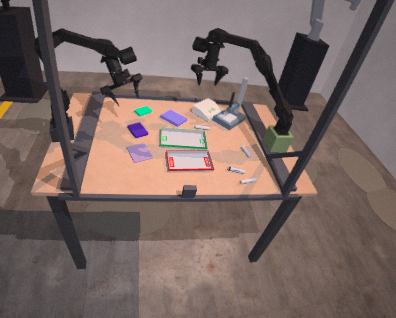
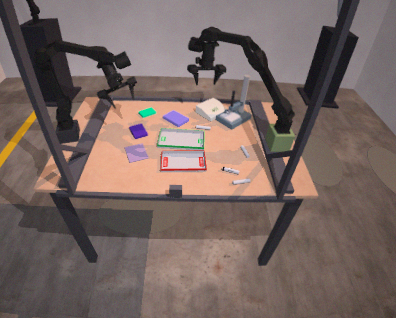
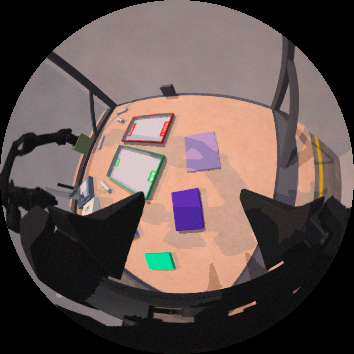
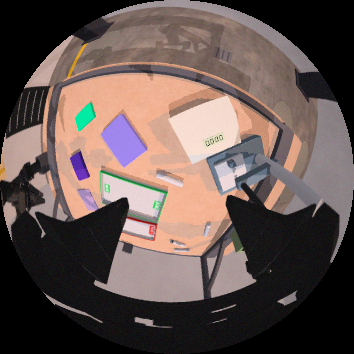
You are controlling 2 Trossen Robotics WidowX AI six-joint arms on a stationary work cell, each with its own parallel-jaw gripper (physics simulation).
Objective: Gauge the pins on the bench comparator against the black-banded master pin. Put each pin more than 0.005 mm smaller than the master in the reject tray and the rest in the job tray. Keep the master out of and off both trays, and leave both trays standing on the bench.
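Pixels of known places: left gripper, fingertip midpoint: (image 1: 128,102) (image 2: 124,104) (image 3: 194,195) (image 4: 43,197); right gripper, fingertip midpoint: (image 1: 206,85) (image 2: 205,85) (image 3: 56,199) (image 4: 177,201); left arm's base, link origin: (image 2: 66,126) (image 4: 38,164); right arm's base, link origin: (image 1: 281,131) (image 2: 282,129) (image 3: 75,140).
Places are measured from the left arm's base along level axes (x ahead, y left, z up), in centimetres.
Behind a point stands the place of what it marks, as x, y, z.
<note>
The green-rimmed job tray (image 1: 182,138) @(55.9, -14.2, -6.4) (image 2: 181,138) @(56.2, -14.1, -6.4) (image 3: 136,169) @(53.5, -14.7, -6.4) (image 4: 132,194) @(57.1, -14.5, -6.4) and red-rimmed reject tray (image 1: 189,161) @(53.5, -30.6, -6.4) (image 2: 183,161) @(53.4, -30.6, -6.4) (image 3: 149,128) @(51.7, -30.4, -6.4) stand on the bench, both empty. The black-banded master pin (image 1: 237,171) @(72.2, -42.3, -5.5) (image 2: 232,171) @(72.7, -42.3, -5.4) lies right of the reject tray. One plain pin (image 1: 248,181) @(74.1, -49.2, -5.3) (image 2: 241,182) @(74.2, -49.3, -5.5) lies in front of it, another pin (image 1: 246,151) @(83.4, -31.1, -5.1) (image 2: 244,151) @(83.2, -31.1, -5.3) behind it. A third pin (image 1: 202,127) @(69.0, -8.5, -5.3) (image 2: 203,127) @(69.2, -8.6, -5.4) (image 4: 170,178) @(69.6, -7.6, -5.1) lies behind the job tray. No pin shows on the comparator (image 1: 229,119) @(85.3, -7.3, -2.6) (image 2: 233,119) @(86.0, -8.1, -2.7). My left gripper (image 1: 128,100) @(30.7, -6.8, 12.0) (image 3: 194,195) @(30.7, -6.8, 12.0) and right gripper (image 1: 208,84) @(71.5, 0.4, 14.6) (image 4: 177,199) @(71.5, 0.4, 14.6) are open, empty, high over the back.
The white readout box (image 1: 206,109) @(76.0, 3.6, -2.4) (image 4: 205,125) @(76.9, 6.6, -1.6) stands beside the comparator, whose column rises at the back right. A green block (image 1: 143,111) @(41.9, 10.9, -5.2), a lavender block (image 1: 173,118) @(55.9, 1.0, -4.7), a dark purple block (image 1: 137,130) @(35.2, -5.6, -5.0) and a pale purple square (image 1: 139,153) @(32.8, -21.1, -6.1) lie left of and behind the trays.
</note>
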